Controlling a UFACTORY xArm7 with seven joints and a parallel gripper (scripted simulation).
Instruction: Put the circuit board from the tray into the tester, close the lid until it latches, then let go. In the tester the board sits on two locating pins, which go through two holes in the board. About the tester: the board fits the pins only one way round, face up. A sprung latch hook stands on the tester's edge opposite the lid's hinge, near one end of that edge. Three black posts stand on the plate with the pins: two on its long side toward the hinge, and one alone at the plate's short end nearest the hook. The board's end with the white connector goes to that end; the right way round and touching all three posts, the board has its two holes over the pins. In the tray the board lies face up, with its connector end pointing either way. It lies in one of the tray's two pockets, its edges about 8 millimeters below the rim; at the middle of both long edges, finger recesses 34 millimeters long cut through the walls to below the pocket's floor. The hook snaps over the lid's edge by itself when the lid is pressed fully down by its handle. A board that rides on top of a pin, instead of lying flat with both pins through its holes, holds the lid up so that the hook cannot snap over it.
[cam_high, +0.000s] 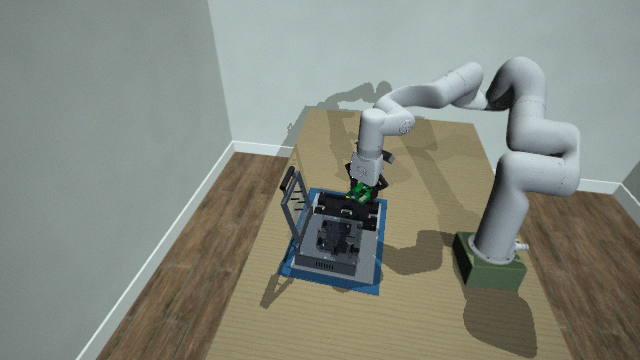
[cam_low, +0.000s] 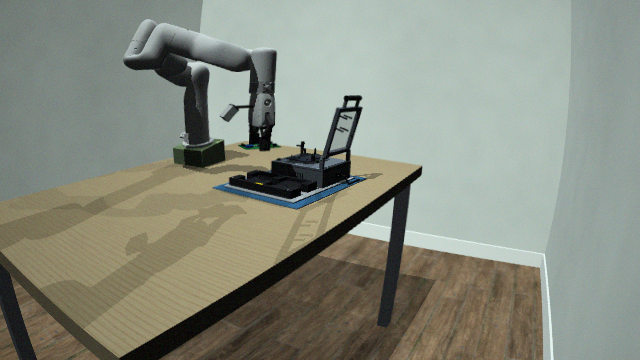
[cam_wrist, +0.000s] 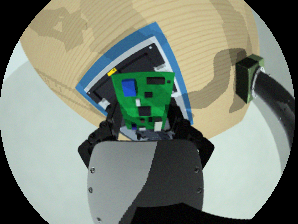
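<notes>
Right now my hand is right at the green circuit board. The rest, counted from my hand: lid (21 cm ahead, 14 cm to the left, 6 cm above); tester plate (9 cm ahead, 16 cm to the left, 5 cm below).
</notes>
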